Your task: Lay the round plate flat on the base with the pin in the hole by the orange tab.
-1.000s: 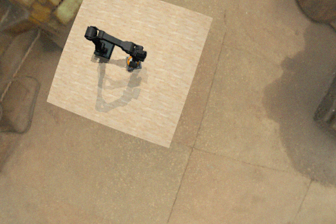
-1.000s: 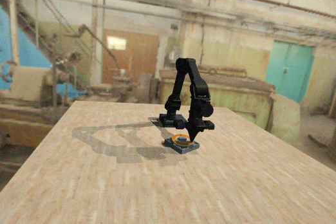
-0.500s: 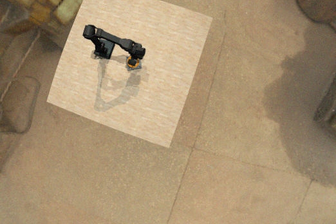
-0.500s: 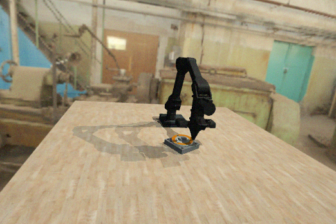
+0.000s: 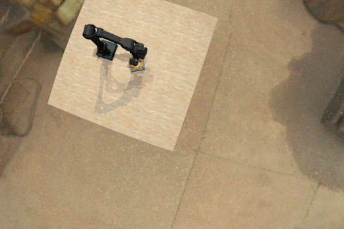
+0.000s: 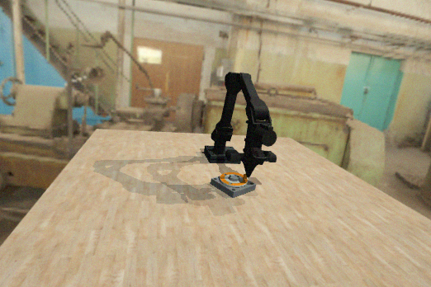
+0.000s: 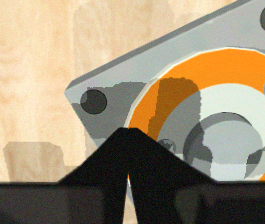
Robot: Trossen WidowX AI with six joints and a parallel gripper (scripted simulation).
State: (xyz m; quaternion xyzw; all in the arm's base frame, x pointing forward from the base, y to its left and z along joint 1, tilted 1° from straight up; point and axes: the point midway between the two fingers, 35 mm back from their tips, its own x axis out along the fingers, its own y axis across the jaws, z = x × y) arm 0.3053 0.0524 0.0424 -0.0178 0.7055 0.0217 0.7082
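My gripper tip is now 10 mm past the base, 50 mm to the left of it and 20 mm above it. Also, from my gripper tip: round plate 10 mm behind, 30 mm to the right, 10 mm below.
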